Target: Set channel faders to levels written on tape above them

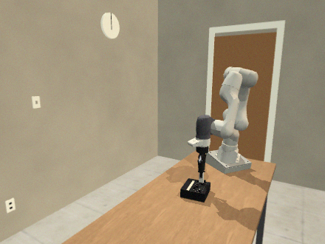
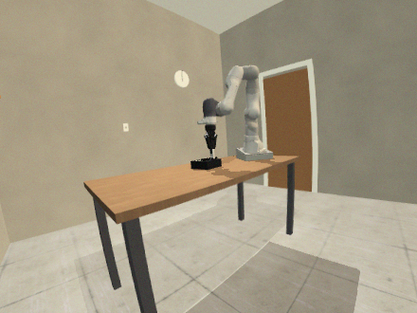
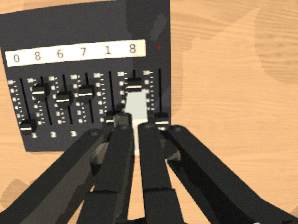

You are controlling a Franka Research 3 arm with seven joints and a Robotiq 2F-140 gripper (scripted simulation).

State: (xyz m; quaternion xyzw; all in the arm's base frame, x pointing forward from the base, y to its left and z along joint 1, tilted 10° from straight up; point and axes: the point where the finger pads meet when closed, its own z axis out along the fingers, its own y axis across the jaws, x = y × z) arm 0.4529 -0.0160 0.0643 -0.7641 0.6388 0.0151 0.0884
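Now: hand 3 cm above the master fader cap, 2 cm past it and 1 cm to the right of it.
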